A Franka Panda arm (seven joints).
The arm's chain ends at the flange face. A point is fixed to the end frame.
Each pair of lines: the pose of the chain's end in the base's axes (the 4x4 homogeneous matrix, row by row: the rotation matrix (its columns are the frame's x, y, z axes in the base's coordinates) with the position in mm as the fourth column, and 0 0 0 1 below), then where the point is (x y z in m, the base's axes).
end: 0.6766 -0.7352 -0.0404 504.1; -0.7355 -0.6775 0.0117 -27.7; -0.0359 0.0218 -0.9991 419.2; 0 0 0 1
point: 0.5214 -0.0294 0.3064
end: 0.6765 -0.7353 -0.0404 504.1; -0.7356 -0.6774 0.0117 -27.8; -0.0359 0.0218 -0.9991 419.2; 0 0 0 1
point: 0.5214 -0.0295 0.3064
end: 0.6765 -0.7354 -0.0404 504.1; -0.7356 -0.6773 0.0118 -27.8; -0.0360 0.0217 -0.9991 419.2; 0 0 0 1
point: 0.5214 -0.0295 0.3064
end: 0.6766 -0.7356 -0.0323 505.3; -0.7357 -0.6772 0.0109 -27.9; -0.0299 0.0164 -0.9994 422.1; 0 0 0 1
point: 0.5235 -0.0297 0.3094
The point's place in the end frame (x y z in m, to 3 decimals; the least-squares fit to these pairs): 0.017 -0.014 0.112
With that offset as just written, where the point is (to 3 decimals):
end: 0.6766 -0.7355 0.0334 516.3; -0.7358 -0.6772 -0.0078 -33.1; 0.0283 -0.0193 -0.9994 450.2; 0 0 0 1
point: 0.542 -0.037 0.339
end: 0.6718 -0.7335 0.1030 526.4; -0.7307 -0.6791 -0.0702 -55.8; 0.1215 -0.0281 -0.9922 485.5; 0 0 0 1
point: 0.560 -0.067 0.377
